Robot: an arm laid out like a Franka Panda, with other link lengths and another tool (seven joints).
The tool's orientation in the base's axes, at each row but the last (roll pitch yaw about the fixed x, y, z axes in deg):
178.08, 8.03, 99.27
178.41, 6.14, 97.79
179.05, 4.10, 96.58
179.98, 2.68, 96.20
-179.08, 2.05, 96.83
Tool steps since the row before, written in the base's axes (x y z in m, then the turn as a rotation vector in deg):
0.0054, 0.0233, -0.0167, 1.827, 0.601, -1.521
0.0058, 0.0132, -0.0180, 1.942, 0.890, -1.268
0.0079, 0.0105, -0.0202, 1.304, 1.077, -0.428
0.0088, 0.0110, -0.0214, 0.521, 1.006, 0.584
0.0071, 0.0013, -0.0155, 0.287, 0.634, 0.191
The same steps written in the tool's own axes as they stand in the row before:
0.0242, 0.0086, 0.0137, 0.508, 1.850, 1.527
0.0141, 0.0071, 0.0168, 0.751, 2.011, 1.251
0.0109, 0.0087, 0.0196, 0.949, 1.413, 0.385
0.0110, 0.0099, 0.0209, 0.916, 0.627, -0.627
0.0010, 0.0075, 0.0154, 0.588, 0.357, -0.218

